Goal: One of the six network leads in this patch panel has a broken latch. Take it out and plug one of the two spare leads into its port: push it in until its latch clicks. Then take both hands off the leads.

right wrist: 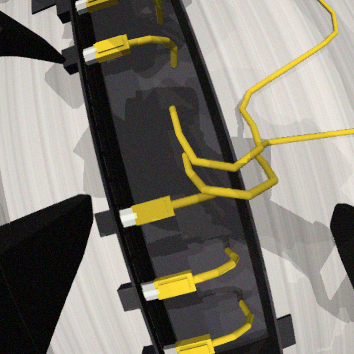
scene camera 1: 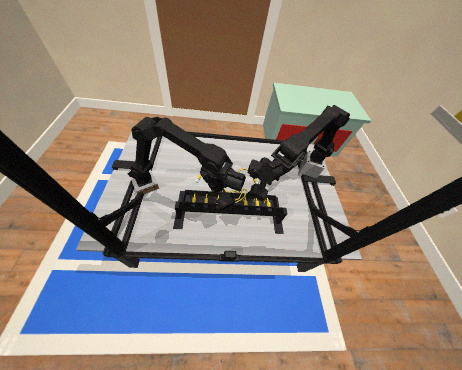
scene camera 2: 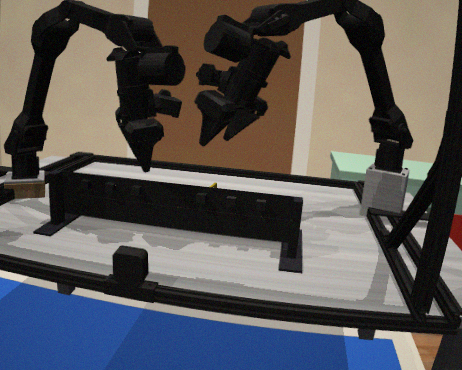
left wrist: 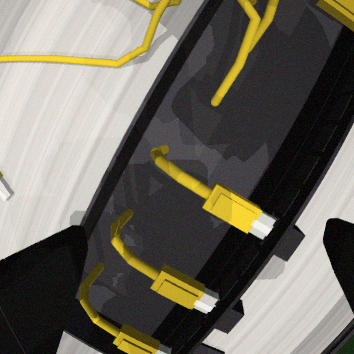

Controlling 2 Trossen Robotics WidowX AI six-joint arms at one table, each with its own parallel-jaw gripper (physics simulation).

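Frame: origin at the left arm's base, x ahead, y left, z up, level; millimetres.
Seen in the pictures: left gripper, fingertip midpoint: [right wrist: 112, 7] [scene camera 1: 217, 194] [scene camera 2: 142, 164] [left wrist: 209, 236]; right gripper, fingertip midpoint: [right wrist: 219, 212] [scene camera 1: 250, 186] [scene camera 2: 214, 142]; left arm's base, origin of the base link: [scene camera 1: 143, 179] [scene camera 2: 25, 175]; right arm's base, origin of the base link: [scene camera 1: 316, 158] [scene camera 2: 388, 169].
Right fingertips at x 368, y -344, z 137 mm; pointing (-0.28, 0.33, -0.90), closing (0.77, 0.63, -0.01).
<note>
Pixels of each thing's top centre, then the offset from my right fingertips to it. "pt": a spot on its surface instead.
- black patch panel, middle of its top: [left wrist: 314, 95] [right wrist: 121, 114] [scene camera 2: 173, 180] [scene camera 1: 232, 200] 74 mm back, 9 mm left, 72 mm down
- group's inner lead, middle of its top: [left wrist: 251, 222] [right wrist: 95, 47] 132 mm back, 35 mm left, 86 mm down
- other's inner lead, middle of its top: [right wrist: 136, 214] 27 mm back, 32 mm right, 86 mm down
- spare plug, surface spot: [left wrist: 5, 190] pt 132 mm back, 240 mm left, 173 mm down
The black patch panel [scene camera 1: 190, 206] [scene camera 2: 175, 210] [left wrist: 152, 106] [right wrist: 214, 100] stands across the table with yellow leads in two groups of three. One group's inner lead [left wrist: 232, 207] [right wrist: 111, 47] and the other's inner lead [right wrist: 152, 210] sit at the panel wall. I cannot tell which latch is broken. Two spare cables run off the panel, one [right wrist: 295, 62] and another [right wrist: 310, 134]; a spare plug [left wrist: 5, 190] shows at the left wrist view's left edge. My left gripper [left wrist: 209, 236] is open above the left group. My right gripper [right wrist: 219, 212] [scene camera 2: 214, 141] is open, above the right group.
The two grippers are close together over the panel; a dark finger [right wrist: 30, 40] shows at the right wrist view's upper left. A black frame bar [scene camera 2: 225, 304] with a small block [scene camera 2: 130, 265] edges the table front. A green cabinet [scene camera 1: 315, 102] stands behind.
</note>
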